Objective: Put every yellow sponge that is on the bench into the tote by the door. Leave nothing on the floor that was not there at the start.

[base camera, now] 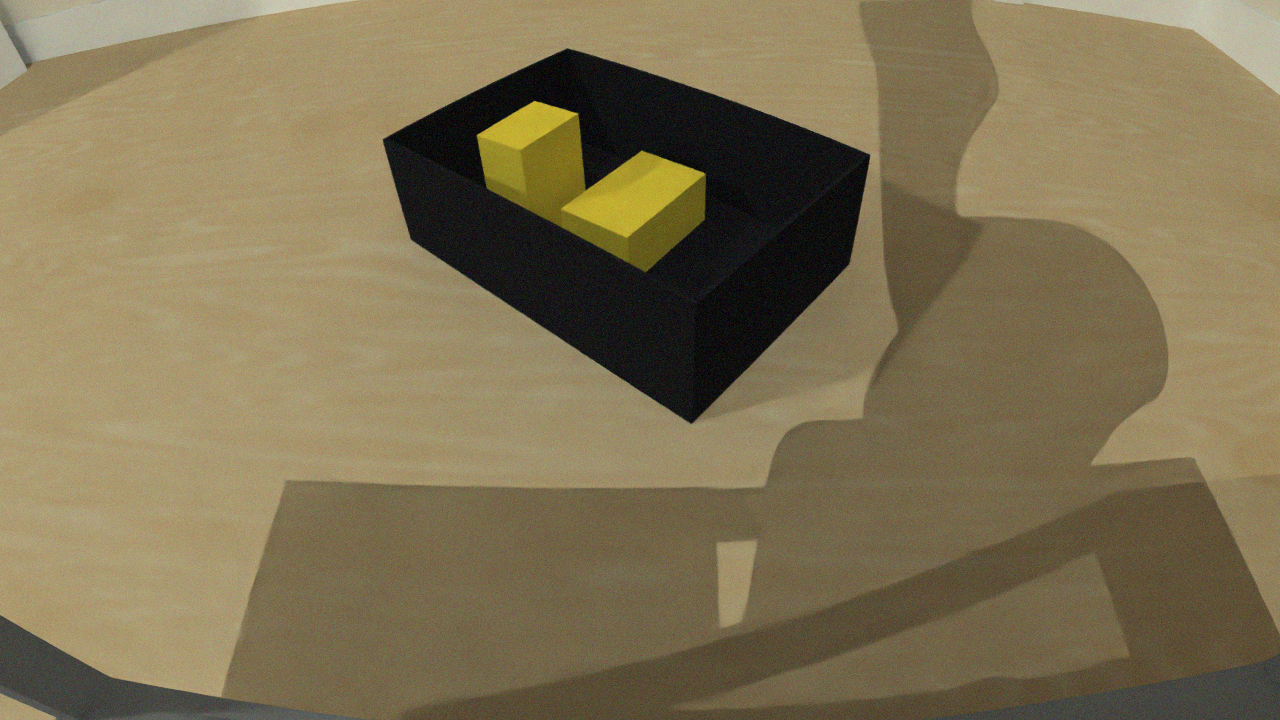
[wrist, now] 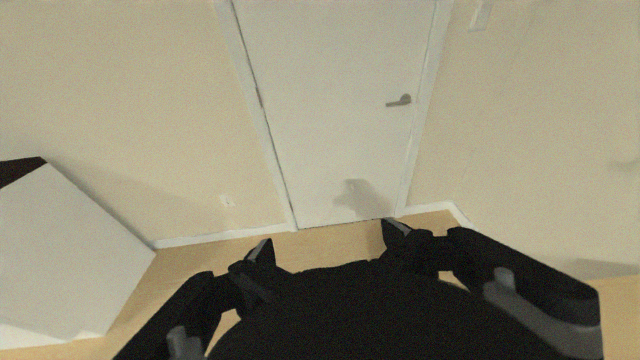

In view: my gripper (wrist: 328, 240), a black tote (base camera: 782, 204), a white door (wrist: 339, 102) and a white counter with dark top (wrist: 76, 266).
